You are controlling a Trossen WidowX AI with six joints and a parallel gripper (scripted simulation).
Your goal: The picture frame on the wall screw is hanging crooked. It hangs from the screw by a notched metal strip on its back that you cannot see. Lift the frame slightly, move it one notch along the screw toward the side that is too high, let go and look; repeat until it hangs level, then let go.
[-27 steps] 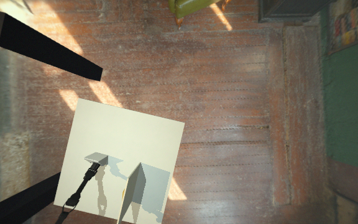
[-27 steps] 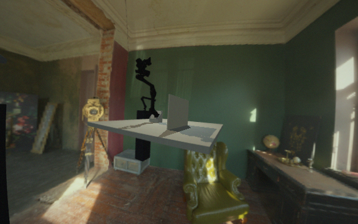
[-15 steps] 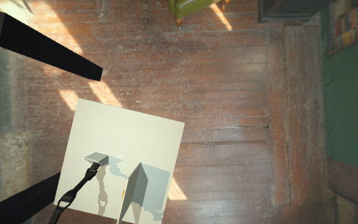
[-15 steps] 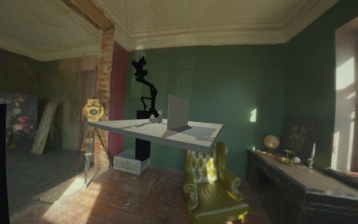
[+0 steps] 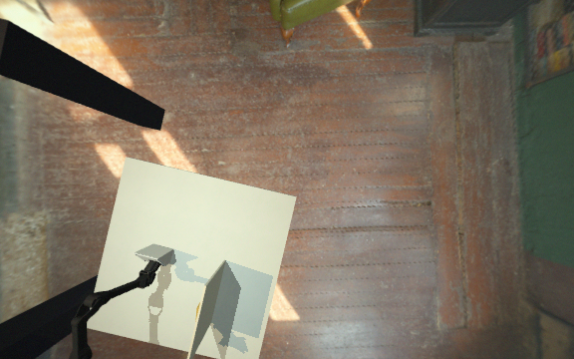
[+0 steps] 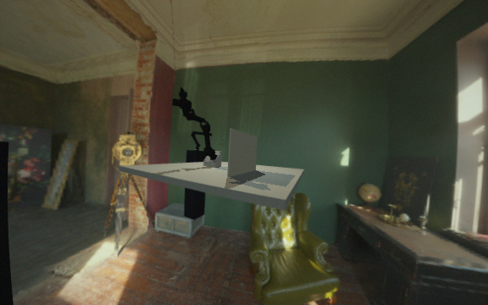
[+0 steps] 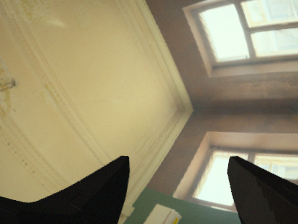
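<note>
Now: the yellow picture frame 430 mm below my gripper tip, 370 mm ahead of it and 320 mm to the left of it. Round my gripper tip: cream wall panel 440 mm below, 380 mm ahead, 330 mm to the left.
</note>
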